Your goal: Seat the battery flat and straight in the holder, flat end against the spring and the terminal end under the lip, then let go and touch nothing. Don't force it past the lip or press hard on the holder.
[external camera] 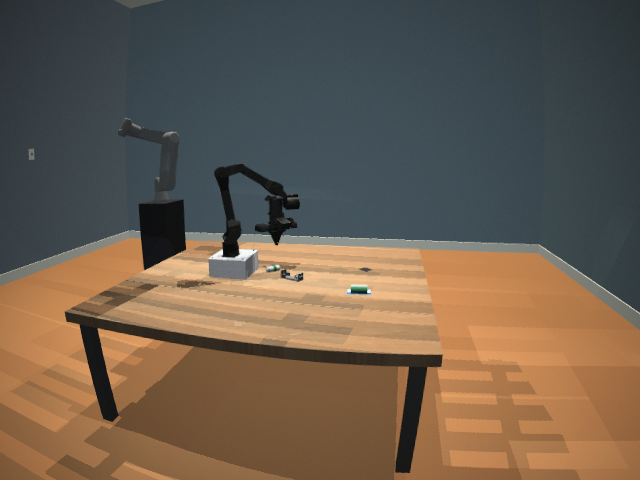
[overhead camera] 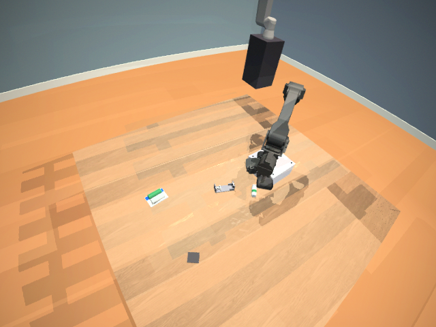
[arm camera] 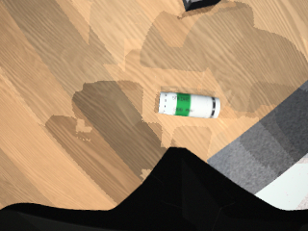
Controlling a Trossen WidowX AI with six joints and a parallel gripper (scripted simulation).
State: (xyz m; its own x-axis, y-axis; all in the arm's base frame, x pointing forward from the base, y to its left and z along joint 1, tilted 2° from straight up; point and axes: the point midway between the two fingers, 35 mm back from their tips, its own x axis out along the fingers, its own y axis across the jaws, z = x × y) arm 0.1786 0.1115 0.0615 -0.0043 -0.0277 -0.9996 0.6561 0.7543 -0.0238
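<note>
Now: the battery 2 cm behind my gripper tip, 2 cm to the right of it and 10 cm below it.
</note>
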